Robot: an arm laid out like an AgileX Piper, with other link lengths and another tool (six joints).
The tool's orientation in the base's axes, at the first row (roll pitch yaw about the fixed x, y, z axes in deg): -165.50 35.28 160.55
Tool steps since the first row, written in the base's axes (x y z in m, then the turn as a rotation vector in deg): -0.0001 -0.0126 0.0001 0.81 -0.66 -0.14; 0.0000 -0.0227 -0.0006 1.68 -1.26 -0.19; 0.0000 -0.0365 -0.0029 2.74 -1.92 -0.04; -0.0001 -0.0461 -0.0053 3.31 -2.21 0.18; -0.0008 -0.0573 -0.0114 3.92 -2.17 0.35; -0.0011 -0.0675 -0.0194 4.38 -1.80 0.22; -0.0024 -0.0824 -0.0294 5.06 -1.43 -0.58; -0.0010 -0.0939 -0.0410 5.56 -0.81 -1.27; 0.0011 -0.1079 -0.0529 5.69 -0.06 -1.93; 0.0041 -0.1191 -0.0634 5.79 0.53 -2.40; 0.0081 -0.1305 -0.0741 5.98 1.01 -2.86
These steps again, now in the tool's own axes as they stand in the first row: -0.0034 -0.0110 0.0052 -0.72 -0.17 0.75; -0.0058 -0.0195 0.0101 -1.53 -0.28 1.43; -0.0082 -0.0310 0.0177 -2.61 -0.40 2.06; -0.0094 -0.0388 0.0236 -3.25 -0.43 2.26; -0.0084 -0.0476 0.0329 -3.81 -0.15 2.38; -0.0063 -0.0549 0.0433 -3.99 0.41 2.53; -0.0036 -0.0663 0.0570 -3.95 1.20 3.31; -0.0011 -0.0733 0.0716 -3.77 2.11 3.81; 0.0004 -0.0820 0.0879 -3.28 2.95 4.08; 0.0011 -0.0882 0.1022 -2.93 3.60 4.24; 0.0011 -0.0940 0.1173 -2.68 4.20 4.49
